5 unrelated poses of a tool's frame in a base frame.
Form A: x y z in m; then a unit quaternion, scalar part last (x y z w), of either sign.
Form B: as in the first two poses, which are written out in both.
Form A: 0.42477 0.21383 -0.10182 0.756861 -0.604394 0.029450 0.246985
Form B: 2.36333 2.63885 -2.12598 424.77 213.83 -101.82
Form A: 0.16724 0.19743 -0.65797 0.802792 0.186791 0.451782 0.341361
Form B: 2.26592 1.93770 -0.41846 167.24 197.43 -657.97
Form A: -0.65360 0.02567 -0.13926 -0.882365 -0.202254 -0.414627 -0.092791
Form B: 2.69610 2.26393 0.00516 -653.60 25.67 -139.26
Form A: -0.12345 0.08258 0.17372 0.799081 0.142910 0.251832 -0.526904
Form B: -2.19362 1.89432 1.30192 -123.45 82.58 173.72
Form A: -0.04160 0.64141 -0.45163 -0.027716 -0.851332 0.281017 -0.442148
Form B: -0.53362 2.03876 -0.59871 -41.60 641.41 -451.63
